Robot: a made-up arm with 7 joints.
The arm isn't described. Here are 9 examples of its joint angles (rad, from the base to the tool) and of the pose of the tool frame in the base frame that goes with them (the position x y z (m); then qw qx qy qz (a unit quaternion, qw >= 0)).
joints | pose
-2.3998 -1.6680 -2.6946 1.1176 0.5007 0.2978 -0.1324 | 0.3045 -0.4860 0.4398 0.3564 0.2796 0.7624 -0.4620
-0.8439 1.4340 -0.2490 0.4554 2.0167 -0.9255 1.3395 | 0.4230 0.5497 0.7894 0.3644 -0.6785 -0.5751 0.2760
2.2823 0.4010 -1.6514 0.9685 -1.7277 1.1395 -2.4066 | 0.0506 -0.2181 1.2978 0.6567 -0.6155 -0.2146 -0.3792
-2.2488 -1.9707 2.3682 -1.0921 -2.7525 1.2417 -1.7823 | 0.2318 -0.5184 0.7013 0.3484 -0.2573 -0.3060 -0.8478
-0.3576 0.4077 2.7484 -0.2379 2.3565 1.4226 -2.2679 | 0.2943 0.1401 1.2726 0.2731 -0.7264 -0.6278 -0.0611
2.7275 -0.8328 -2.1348 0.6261 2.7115 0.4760 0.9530 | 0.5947 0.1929 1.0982 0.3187 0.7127 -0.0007 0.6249
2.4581 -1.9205 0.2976 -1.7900 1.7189 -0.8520 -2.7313 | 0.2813 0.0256 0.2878 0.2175 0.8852 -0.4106 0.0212
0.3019 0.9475 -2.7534 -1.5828 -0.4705 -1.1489 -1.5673 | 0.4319 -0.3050 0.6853 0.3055 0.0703 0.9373 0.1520
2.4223 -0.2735 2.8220 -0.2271 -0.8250 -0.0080 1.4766 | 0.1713 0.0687 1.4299 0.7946 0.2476 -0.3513 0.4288
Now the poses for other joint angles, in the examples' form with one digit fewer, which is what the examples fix.
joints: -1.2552 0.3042 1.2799 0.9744 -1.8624 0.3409 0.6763
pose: 0.316 0.158 1.214 0.667 0.491 0.220 0.515
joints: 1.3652 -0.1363 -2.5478 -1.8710 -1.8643 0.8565 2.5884
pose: -0.174 -0.216 1.071 0.144 0.227 -0.959 -0.088
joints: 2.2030 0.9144 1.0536 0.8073 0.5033 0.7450 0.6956
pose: -0.428 -0.293 1.083 0.332 -0.417 -0.497 0.685
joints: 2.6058 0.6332 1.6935 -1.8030 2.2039 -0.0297 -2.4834
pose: 0.006 -0.393 0.977 0.487 -0.447 0.612 -0.434
